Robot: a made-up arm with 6 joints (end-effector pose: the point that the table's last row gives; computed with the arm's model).
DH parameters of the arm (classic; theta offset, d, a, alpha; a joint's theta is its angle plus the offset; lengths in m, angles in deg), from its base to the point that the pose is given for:
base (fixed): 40.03 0 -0.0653 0
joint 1: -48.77 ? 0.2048 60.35
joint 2: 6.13 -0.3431 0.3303 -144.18
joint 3: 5.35 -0.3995 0.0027 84
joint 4: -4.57 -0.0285 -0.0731 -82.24
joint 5: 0 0.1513 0.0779 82.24
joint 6: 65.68 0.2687 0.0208 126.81
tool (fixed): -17.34 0.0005 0 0
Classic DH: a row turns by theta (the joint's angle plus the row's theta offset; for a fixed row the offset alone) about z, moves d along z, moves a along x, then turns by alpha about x.
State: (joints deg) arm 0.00 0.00 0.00 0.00 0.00 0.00
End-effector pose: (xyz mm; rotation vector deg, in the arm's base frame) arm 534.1 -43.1 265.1 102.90 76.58 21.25
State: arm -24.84 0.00 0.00 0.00 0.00 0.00
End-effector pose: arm 479.6 -288.3 265.1 115.80 52.13 7.64
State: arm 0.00 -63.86 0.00 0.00 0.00 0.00
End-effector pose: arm 397.9 -221.0 -80.3 142.77 75.49 -46.19
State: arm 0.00 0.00 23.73 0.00 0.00 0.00
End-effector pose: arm 628.6 -48.2 232.9 111.43 95.02 2.71
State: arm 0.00 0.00 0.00 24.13 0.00 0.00
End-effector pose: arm 463.4 -40.2 265.1 86.22 98.21 34.08
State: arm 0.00 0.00 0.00 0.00 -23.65 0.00
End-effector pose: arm 422.4 -25.7 277.7 91.28 57.41 35.08
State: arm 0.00 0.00 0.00 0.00 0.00 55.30
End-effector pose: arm 514.9 -40.5 265.1 58.80 122.21 49.64
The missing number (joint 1, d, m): 0.1856
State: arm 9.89 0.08 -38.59 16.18 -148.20 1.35
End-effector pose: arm 364.1 60.0 -330.5 -15.87 -69.52 96.26
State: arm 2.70 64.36 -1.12 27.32 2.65 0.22
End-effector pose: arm 207.6 117.9 442.6 20.06 78.40 69.09
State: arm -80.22 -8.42 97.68 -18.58 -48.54 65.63
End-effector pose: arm 111.1 -793.2 74.8 -156.22 -73.40 -20.17
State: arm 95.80 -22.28 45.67 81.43 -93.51 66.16
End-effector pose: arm 400.5 301.1 147.4 17.44 -68.29 -107.12
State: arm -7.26 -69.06 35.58 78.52 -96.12 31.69
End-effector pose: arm -60.6 -467.2 149.7 122.39 32.53 75.03
